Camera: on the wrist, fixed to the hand. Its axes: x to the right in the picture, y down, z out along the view.
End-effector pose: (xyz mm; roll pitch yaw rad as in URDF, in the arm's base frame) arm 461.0 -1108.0 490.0 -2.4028 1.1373 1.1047
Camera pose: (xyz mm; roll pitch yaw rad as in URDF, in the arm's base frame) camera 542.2 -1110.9 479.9 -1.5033 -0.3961 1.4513
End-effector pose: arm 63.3 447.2 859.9 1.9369 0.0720 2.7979
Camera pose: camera 19.9 407.9 917.2 -2.8493 0.6906 -1.8736
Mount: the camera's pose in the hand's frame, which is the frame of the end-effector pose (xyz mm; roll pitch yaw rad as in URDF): 23.4 36.7 -69.4 0.2188 0.5131 -1.5543
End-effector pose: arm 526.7 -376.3 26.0 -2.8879 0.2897 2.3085
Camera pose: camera 539.7 -311.8 74.9 -2.5267 -0.7219 -2.6902
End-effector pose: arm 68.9 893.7 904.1 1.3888 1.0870 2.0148
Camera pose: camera -12.4 890.2 894.3 -1.5305 0.4696 -1.5000
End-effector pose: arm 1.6 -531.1 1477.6 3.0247 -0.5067 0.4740
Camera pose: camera 1.1 -563.2 1553.0 2.8151 -0.3516 2.2320
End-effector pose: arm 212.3 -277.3 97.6 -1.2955 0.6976 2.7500
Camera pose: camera 249.6 -231.2 41.0 -0.6637 -0.5597 1.7584
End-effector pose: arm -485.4 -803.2 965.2 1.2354 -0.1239 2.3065
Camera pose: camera -557.5 -839.2 979.8 2.6873 1.3459 -3.0611
